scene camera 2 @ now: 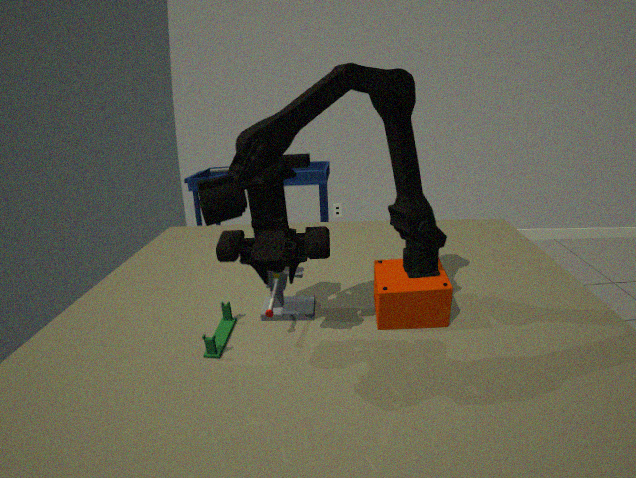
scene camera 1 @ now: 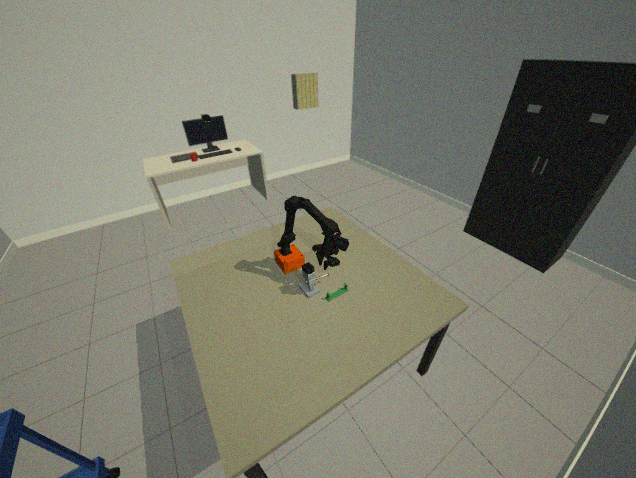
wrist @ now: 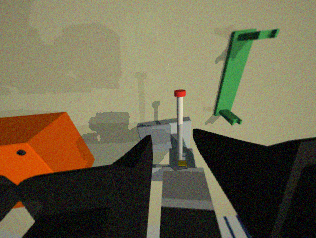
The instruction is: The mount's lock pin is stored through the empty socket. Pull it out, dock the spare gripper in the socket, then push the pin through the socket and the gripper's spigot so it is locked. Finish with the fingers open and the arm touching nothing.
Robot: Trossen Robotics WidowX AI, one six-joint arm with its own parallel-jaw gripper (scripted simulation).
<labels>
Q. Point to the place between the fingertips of my gripper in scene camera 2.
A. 279, 282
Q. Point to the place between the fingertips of my gripper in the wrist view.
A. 172, 136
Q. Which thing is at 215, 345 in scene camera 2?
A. A green cradle.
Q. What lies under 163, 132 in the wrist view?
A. A grey mount.
</labels>
